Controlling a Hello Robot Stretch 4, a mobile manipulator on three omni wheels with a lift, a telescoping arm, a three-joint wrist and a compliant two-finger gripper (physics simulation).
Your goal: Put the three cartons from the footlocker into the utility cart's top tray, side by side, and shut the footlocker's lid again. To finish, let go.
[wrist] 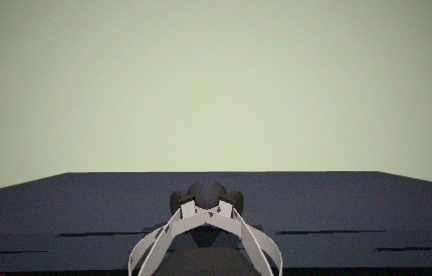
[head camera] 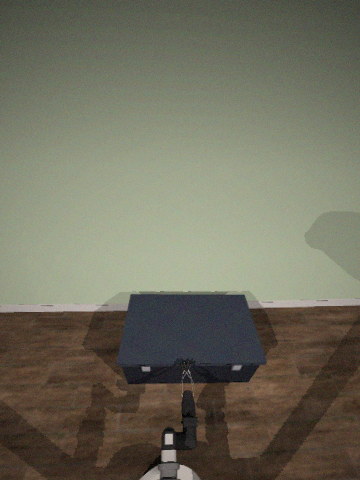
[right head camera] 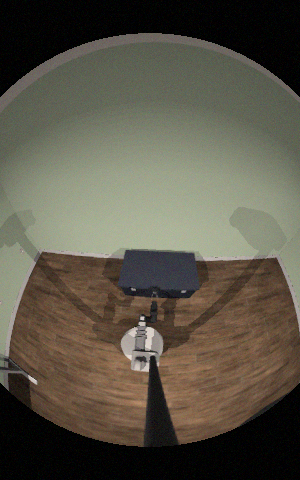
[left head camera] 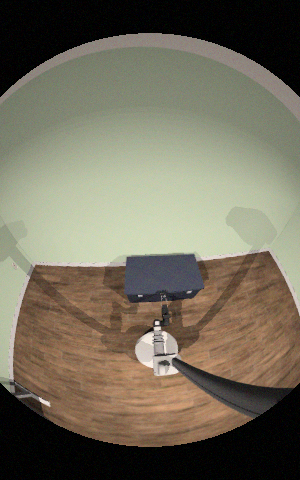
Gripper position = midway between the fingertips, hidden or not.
In view: my gripper (wrist: 207, 198) and a dark blue footlocker (head camera: 216, 333).
The dark blue footlocker also shows in the wrist view (wrist: 310, 215) and in the right head camera view (right head camera: 174, 274).
